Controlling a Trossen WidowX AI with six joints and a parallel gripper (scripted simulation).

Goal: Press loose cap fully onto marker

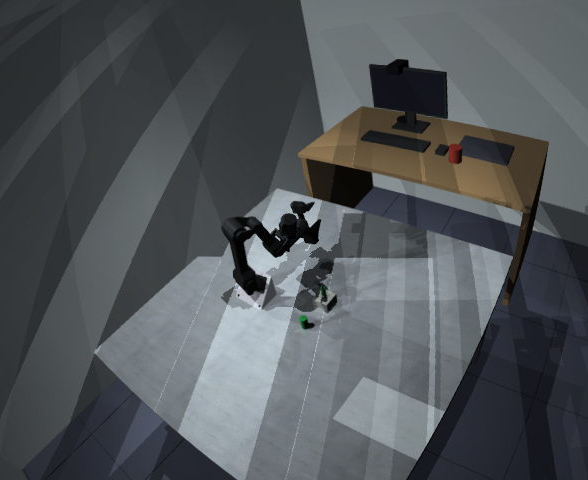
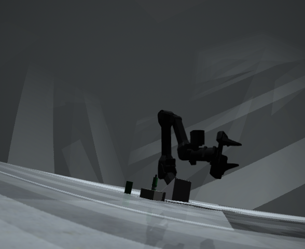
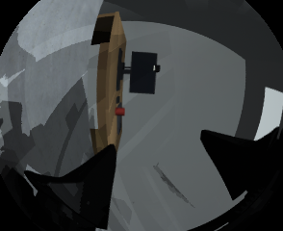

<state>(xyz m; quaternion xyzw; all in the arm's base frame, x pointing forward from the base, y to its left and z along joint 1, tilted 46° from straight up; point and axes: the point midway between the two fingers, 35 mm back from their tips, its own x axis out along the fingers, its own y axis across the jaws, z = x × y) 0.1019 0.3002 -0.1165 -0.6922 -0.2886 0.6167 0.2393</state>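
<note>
Now: the green cap 390 mm to the right of my gripper tip, 190 mm below it and 150 mm ahead of it. Round my gripper tip: grey holder block (260 mm to the right, 200 mm below, 160 mm ahead).
</note>
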